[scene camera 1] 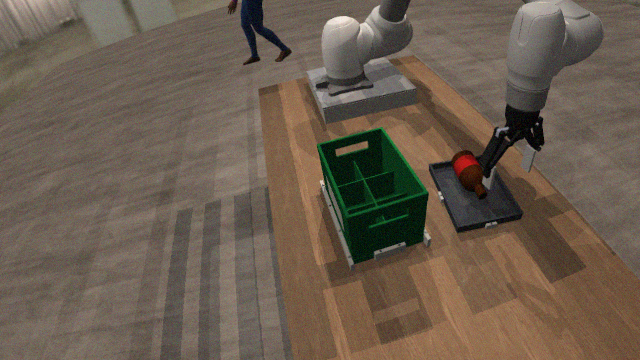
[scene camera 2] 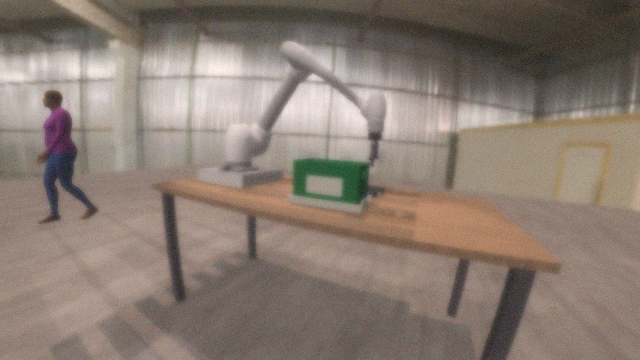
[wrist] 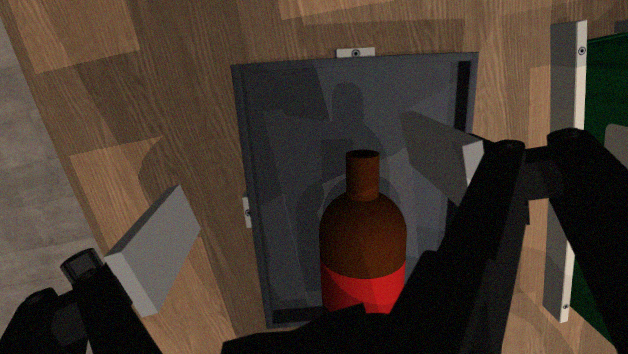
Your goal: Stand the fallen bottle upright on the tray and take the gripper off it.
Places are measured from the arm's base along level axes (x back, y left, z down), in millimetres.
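Where they show: gripper, fingertip midpoint: [scene camera 1: 506, 177] [scene camera 2: 373, 172] [wrist: 295, 173]; arm's base at its link origin: [scene camera 1: 346, 82] [scene camera 2: 238, 170].
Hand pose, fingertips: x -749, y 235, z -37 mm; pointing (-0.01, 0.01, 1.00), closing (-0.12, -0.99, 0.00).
Note:
Things, the pixels of their centre, and the offset from my fingertips. "spot": a spot on its surface instead. Level surfaces: height alone.
- brown bottle at the middle of its body: [wrist: 362, 241] [scene camera 1: 472, 177] dx +93, dy -40, dz +66 mm
- dark tray at a spot on its surface: [wrist: 282, 150] spot: dx +11, dy +13, dz +103 mm
- green crate at the middle of its body: [scene camera 1: 369, 191] [scene camera 2: 332, 181] dx +98, dy -346, dz +21 mm
- wooden table at its surface level: dz +108 mm
The brown bottle [scene camera 1: 468, 171] [wrist: 362, 235] with a red label lies on its side on the dark tray [scene camera 1: 475, 212] [wrist: 282, 150]. In scene camera 1 its neck points toward the tray's near side; in the wrist view its neck points up the picture and its lower end is hidden by the gripper. My gripper [scene camera 1: 509, 169] [wrist: 295, 173] is open, with nothing between its fingers. One finger is low over the tray close beside the bottle in scene camera 1; the other hangs out past the tray's far side. The bottle does not show in scene camera 2.
A green crate [scene camera 1: 390, 232] [scene camera 2: 325, 170] [wrist: 606, 85] with dividers stands beside the tray, held by pale brackets. The robot's grey base block [scene camera 1: 370, 102] [scene camera 2: 240, 176] stands at one end of the wooden table [scene camera 1: 310, 320] [scene camera 2: 450, 225]. A person [scene camera 1: 255, 30] [scene camera 2: 60, 150] is on the floor beyond the table.

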